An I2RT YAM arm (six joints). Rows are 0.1 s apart.
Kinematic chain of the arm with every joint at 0, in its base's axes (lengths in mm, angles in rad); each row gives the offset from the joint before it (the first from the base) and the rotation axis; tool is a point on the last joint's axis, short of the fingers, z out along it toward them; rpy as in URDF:
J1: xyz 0 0 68 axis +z
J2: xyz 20 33.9 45.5 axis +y
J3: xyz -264 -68.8 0 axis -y
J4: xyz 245 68.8 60 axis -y
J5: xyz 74 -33.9 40.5 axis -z
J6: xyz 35.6 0 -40.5 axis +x
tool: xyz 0 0 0 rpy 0 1.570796 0
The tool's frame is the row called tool.
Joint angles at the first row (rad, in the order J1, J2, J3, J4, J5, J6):
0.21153, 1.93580, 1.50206, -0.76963, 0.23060, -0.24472
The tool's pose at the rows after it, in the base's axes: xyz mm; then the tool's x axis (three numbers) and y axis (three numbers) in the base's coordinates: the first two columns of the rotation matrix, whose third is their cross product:
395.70 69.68 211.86 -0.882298 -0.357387 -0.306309 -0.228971 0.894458 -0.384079
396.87 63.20 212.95 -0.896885 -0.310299 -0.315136 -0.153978 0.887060 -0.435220
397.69 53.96 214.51 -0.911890 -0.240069 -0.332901 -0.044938 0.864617 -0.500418
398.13 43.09 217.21 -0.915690 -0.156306 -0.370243 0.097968 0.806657 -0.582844
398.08 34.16 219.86 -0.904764 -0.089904 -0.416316 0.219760 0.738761 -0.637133
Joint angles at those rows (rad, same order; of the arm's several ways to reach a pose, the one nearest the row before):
0.20504, 1.93579, 1.50206, -0.75704, 0.35420, -0.18254
0.19474, 1.93578, 1.50205, -0.75323, 0.42859, -0.14439
0.17987, 1.93580, 1.50206, -0.75361, 0.53197, -0.08488
0.16347, 1.93579, 1.50205, -0.75361, 0.67617, -0.00666
0.14933, 1.93580, 1.50207, -0.75398, 0.79633, 0.06541

